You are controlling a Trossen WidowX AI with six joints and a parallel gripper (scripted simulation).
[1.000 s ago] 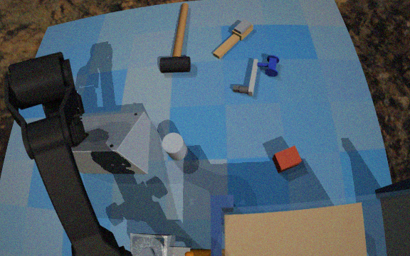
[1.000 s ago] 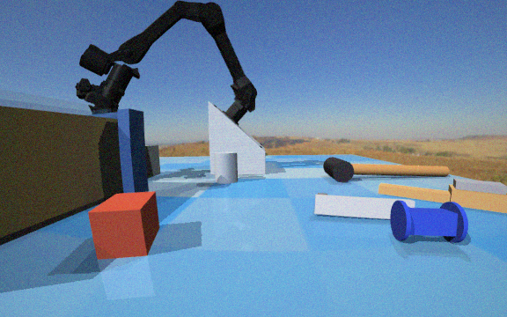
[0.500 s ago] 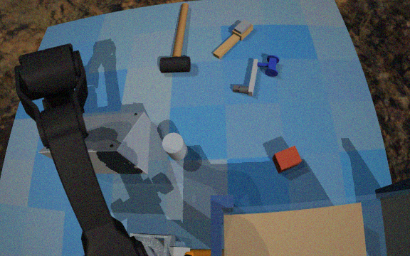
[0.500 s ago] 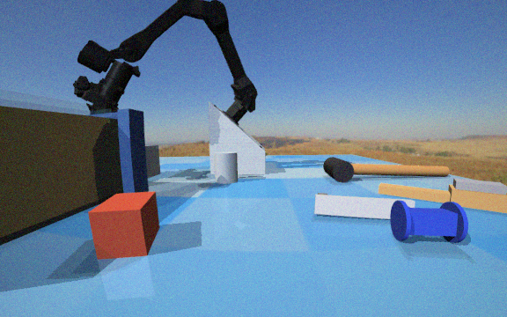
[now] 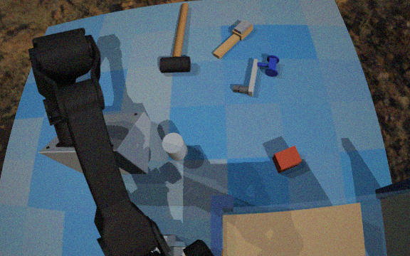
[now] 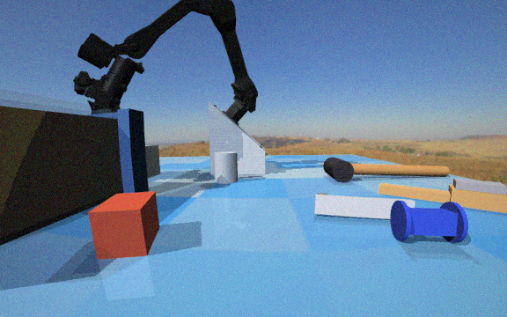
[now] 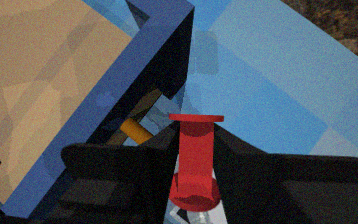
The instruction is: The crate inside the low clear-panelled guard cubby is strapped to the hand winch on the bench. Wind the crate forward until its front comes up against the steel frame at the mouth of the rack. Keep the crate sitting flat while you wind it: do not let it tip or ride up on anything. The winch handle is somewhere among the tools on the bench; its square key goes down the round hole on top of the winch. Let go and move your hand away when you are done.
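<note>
Now: the red grip 20 mm to the left of my gripper tip, 10 mm behind it and 10 mm above it. The rest, counted from my gripper tip: crank with blue grip 580 mm to the left, 170 mm ahead, 120 mm below; then frame 70 mm to the left, 60 mm ahead, 20 mm below; then winch 110 mm behind, 100 mm below, 50 mm to the left.
</note>
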